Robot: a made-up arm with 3 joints. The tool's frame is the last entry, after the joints.
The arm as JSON. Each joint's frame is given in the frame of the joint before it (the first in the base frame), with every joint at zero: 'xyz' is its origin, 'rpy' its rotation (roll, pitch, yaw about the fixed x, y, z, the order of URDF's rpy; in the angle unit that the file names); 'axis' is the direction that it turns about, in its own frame. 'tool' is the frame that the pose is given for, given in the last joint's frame.
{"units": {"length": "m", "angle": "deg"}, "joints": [
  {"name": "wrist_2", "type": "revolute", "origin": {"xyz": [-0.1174, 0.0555, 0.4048], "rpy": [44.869, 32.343, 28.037]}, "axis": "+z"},
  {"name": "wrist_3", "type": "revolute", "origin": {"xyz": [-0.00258, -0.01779, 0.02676], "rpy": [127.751, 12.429, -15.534]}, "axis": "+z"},
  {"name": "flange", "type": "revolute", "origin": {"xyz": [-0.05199, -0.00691, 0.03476], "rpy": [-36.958, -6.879, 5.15]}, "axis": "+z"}
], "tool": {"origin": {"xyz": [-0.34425, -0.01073, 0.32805], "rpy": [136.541, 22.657, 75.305]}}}
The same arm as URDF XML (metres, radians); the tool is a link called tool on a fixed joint. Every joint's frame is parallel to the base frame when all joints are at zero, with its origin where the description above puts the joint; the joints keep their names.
<robot name="arm">
  <joint name="wrist_2" type="continuous">
    <parent link="base_link"/>
    <child link="link1"/>
    <origin xyz="-0.1174 0.0555 0.4048" rpy="0 0 0"/>
    <axis xyz="0.666268 -0.444478 0.598771"/>
  </joint>
  <joint name="wrist_3" type="continuous">
    <parent link="link1"/>
    <child link="link2"/>
    <origin xyz="0.0159 -0.0272 0.0068" rpy="0 0 0"/>
    <axis xyz="-0.650926 -0.452118 -0.609824"/>
  </joint>
  <joint name="flange" type="continuous">
    <parent link="link2"/>
    <child link="link3"/>
    <origin xyz="-0.0552 -0.0233 0.0192" rpy="0 0 0"/>
    <axis xyz="-0.296097 -0.901092 -0.316797"/>
  </joint>
  <joint name="tool_fixed" type="fixed">
    <parent link="link3"/>
    <child link="tool"/>
    <origin xyz="-0.2847 -0.3346 0.1823" rpy="-2.102 -0.3142 0.0067"/>
  </joint>
  <link name="base_link"/>
  <link name="link1"/>
  <link name="link2"/>
  <link name="link3"/>
  <link name="tool"/>
</robot>

